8 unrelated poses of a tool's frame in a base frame.
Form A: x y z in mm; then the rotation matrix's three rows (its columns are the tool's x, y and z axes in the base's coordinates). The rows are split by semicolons.
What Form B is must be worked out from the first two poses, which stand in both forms.
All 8 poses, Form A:
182, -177, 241; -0.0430, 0.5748, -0.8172; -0.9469, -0.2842, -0.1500; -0.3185, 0.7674, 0.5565
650, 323, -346; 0.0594, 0.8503, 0.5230; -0.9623, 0.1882, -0.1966; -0.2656, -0.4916, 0.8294
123, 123, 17; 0.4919, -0.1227, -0.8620; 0.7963, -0.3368, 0.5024; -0.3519, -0.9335, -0.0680
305, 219, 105; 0.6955, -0.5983, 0.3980; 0.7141, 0.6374, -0.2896; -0.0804, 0.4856, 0.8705
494, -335, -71; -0.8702, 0.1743, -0.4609; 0.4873, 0.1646, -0.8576; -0.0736, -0.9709, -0.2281
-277, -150, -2; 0.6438, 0.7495, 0.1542; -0.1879, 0.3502, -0.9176; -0.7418, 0.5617, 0.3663
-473, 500, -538; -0.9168, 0.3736, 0.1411; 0.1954, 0.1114, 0.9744; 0.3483, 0.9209, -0.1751
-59, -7, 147; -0.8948, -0.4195, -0.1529; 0.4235, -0.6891, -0.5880; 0.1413, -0.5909, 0.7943
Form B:
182, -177, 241, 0.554, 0.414, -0.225, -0.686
650, 323, -346, 0.721, -0.102, 0.274, -0.629
123, 123, 17, 0.521, -0.689, -0.245, 0.441
305, 219, 105, 0.895, 0.217, 0.134, 0.367
494, -335, -71, 0.129, -0.220, -0.752, 0.608
-277, -150, -2, 0.768, 0.481, 0.292, -0.305
-473, 500, -538, 0.070, -0.192, -0.742, -0.638
-59, -7, 147, 0.229, -0.003, -0.321, 0.919

